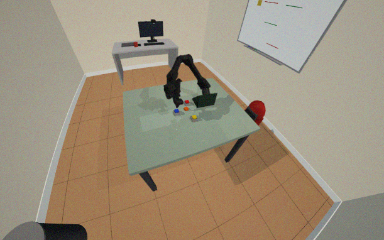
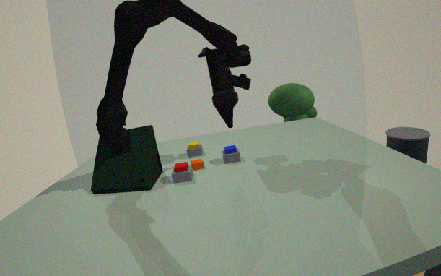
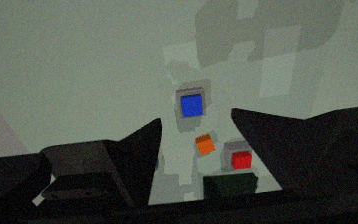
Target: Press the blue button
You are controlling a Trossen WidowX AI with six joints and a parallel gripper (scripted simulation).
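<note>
Right now the blue button is 1 cm behind my gripper tip and 7 cm below it. Also, from my gripper tip: yellow button 11 cm behind, 13 cm to the left, 7 cm below; red button 15 cm behind, 7 cm to the right, 7 cm below; orange block 11 cm behind, 1 cm to the right, 9 cm below.
</note>
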